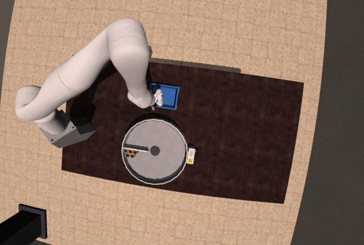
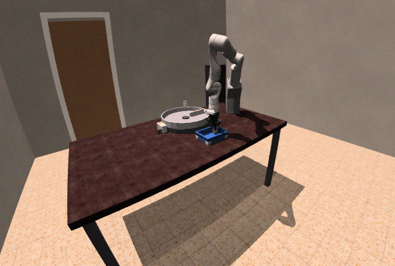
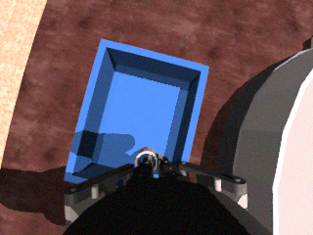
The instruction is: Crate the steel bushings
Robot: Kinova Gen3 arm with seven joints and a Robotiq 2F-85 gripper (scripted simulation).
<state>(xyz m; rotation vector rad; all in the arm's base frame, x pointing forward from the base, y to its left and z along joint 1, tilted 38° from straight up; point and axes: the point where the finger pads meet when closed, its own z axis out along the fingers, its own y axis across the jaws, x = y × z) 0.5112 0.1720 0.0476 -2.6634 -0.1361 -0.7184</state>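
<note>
The blue crate is 50 mm ahead of my hand, 30 mm to the left of it and 20 mm below it. Round my hand: round grey turning table 30 mm ahead, 320 mm to the right, 10 mm above.
</note>
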